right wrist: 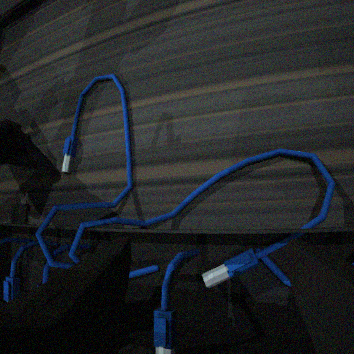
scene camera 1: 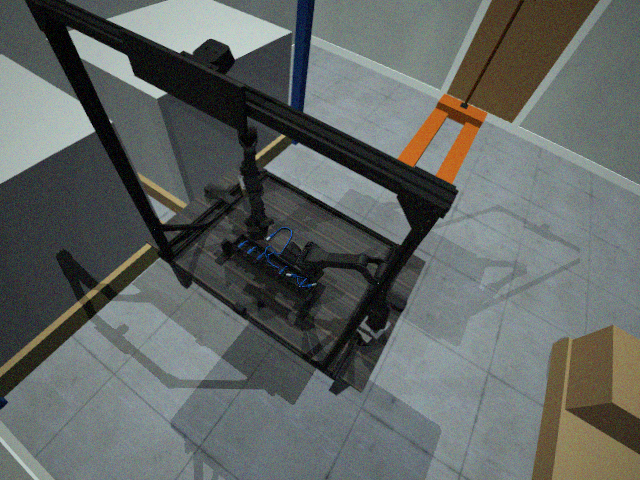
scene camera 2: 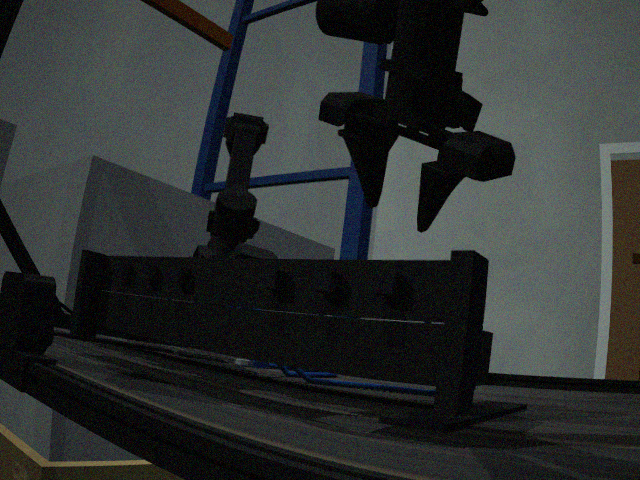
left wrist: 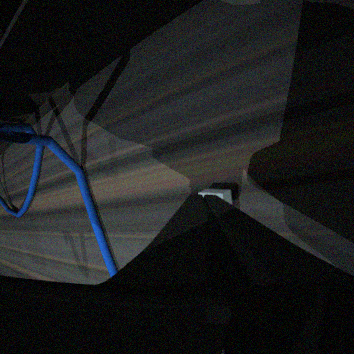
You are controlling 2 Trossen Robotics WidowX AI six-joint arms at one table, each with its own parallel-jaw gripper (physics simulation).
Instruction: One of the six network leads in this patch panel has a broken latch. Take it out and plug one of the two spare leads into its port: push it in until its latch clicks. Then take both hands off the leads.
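Places are measured from the left arm's base along level axes (x right, y ahead, z up), in centimetres.
Where they show: left gripper, fingertip midpoint: (right wrist: 51, 168) (scene camera 1: 265, 236) (left wrist: 200, 206); right gripper, fingertip midpoint: (right wrist: 209, 250) (scene camera 2: 396, 218); right arm's base, link origin: (scene camera 1: 375, 322).
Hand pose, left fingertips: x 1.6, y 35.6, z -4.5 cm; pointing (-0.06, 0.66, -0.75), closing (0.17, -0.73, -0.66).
Things, the pixels of their top centre, and the offset from my left fingertips. "*": a spot on its surface instead.
- black patch panel, top centre: (scene camera 2: 246, 262) (scene camera 1: 270, 262) dx +3.8, dy +19.4, dz +8.5 cm
- lead, top centre: (right wrist: 159, 345) dx +1.0, dy +25.0, dz +7.0 cm
- loose blue lead with a white plug, surface spot: (right wrist: 66, 159) (scene camera 1: 269, 237) * dx -1.7, dy +0.1, dz -1.6 cm
- white plug tip, surface spot: (left wrist: 215, 193) * dx -0.2, dy +0.4, dz -1.7 cm
- loose plug, surface spot: (right wrist: 219, 274) * dx -3.9, dy +24.6, dz +1.4 cm
The black patch panel (scene camera 1: 248, 254) (scene camera 2: 294, 305) (right wrist: 218, 326) stands on the wooden table with blue leads plugged into it, such as one lead (right wrist: 162, 324) near the bottom of the right wrist view. A loose blue lead with a white plug (right wrist: 66, 159) (scene camera 1: 270, 235) lies on the table behind the panel. My left gripper (left wrist: 200, 206) (scene camera 1: 259, 233) is shut right at this plug; only the white plug tip (left wrist: 215, 193) shows past the closed fingertips. Another loose plug (right wrist: 219, 274) lies over the panel. My right gripper (scene camera 2: 395, 216) (scene camera 1: 300, 254) is open and empty above the panel's right end.
Blue cable (left wrist: 84, 197) (scene camera 2: 347, 381) loops over the table around the panel. A black frame (scene camera 1: 347, 157) spans over the table. A blue post (scene camera 1: 302, 52) (scene camera 2: 358, 224) stands behind it.
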